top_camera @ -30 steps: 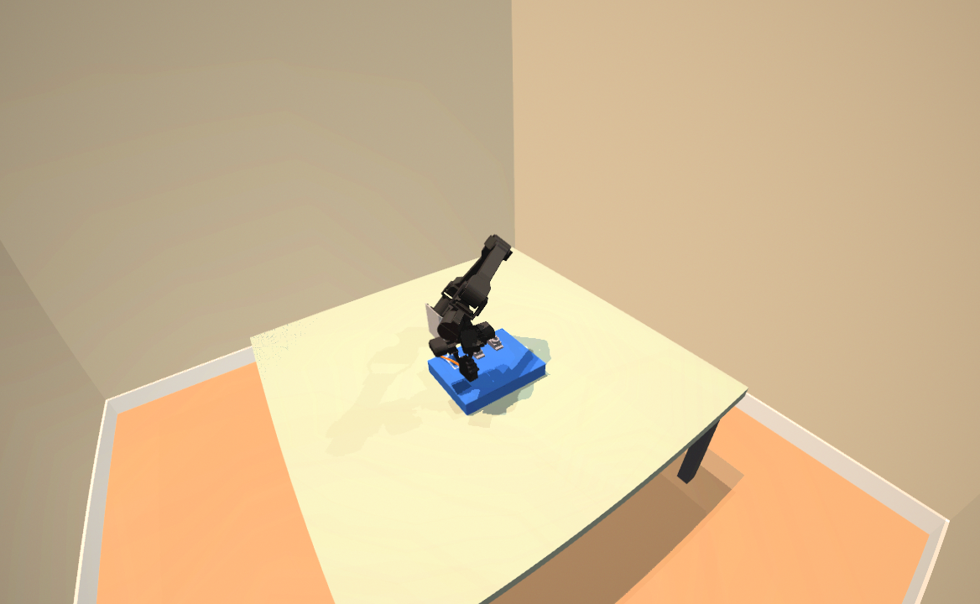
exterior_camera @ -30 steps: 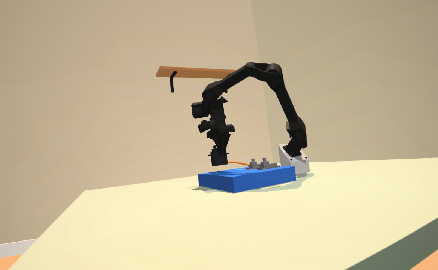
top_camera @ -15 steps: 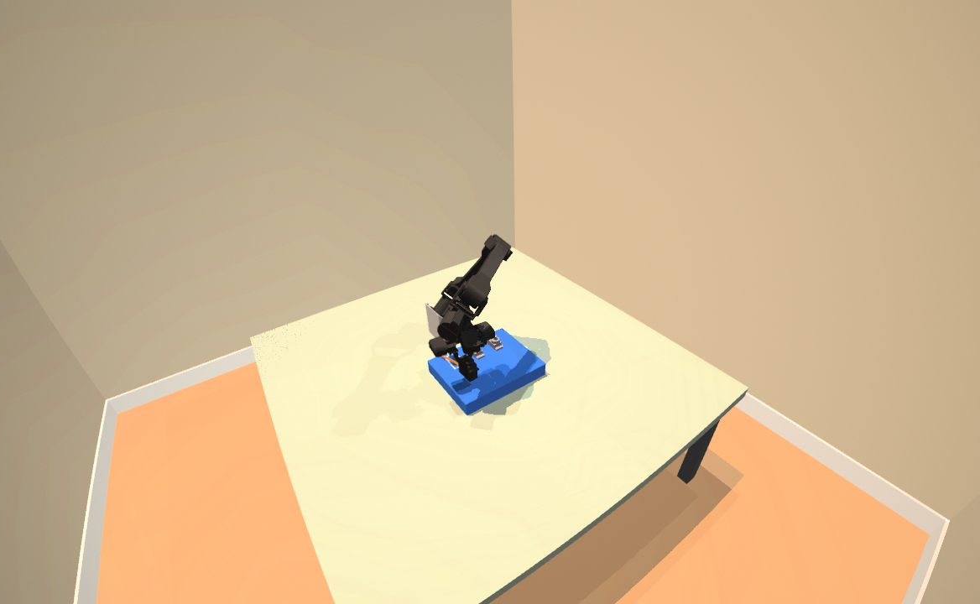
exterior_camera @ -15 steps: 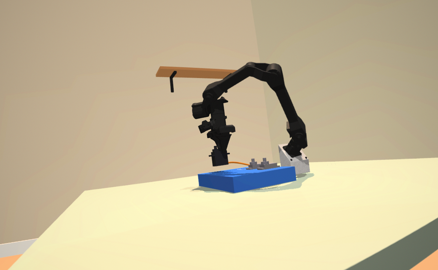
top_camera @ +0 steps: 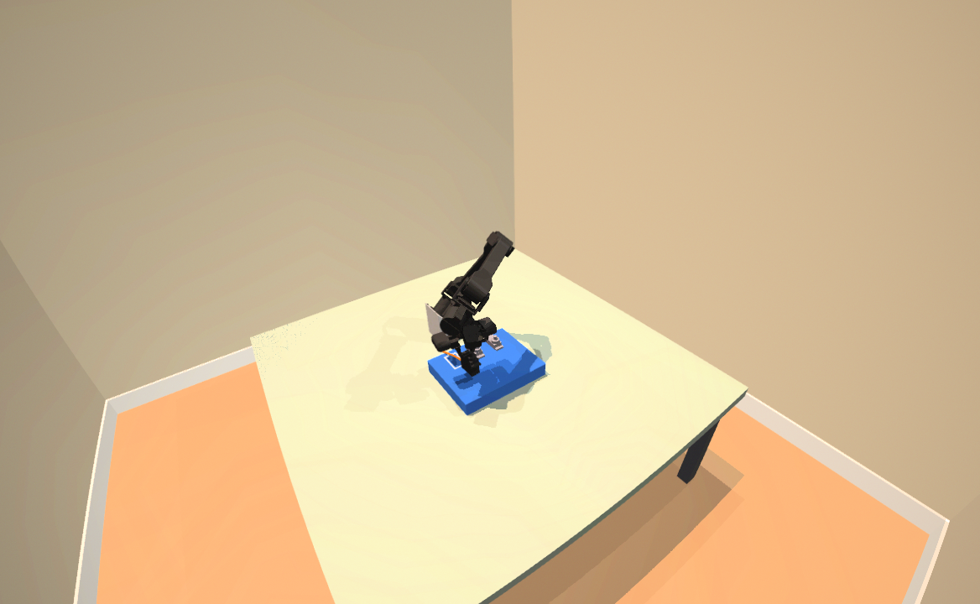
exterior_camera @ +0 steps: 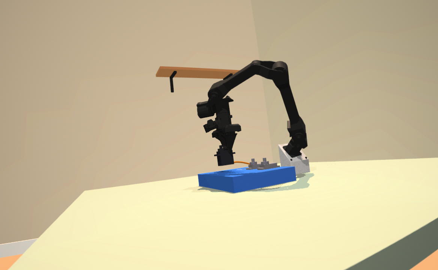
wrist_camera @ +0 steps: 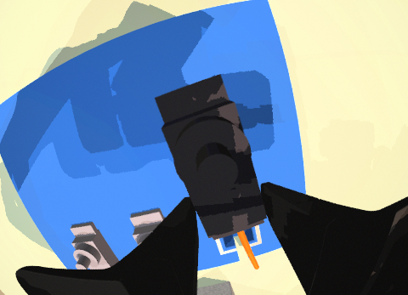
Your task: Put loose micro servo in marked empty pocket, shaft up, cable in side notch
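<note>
My gripper tip is now 10 cm above the blue deck, 7 cm to the right of it and 4 cm short of it.
</note>
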